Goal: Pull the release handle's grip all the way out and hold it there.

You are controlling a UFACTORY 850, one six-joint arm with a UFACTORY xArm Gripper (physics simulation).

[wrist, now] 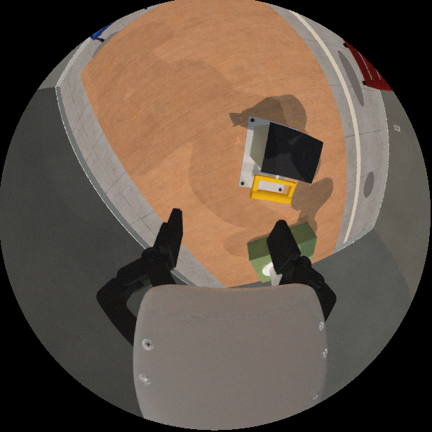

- my gripper: 229, 226
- grey base plate: 249, 168
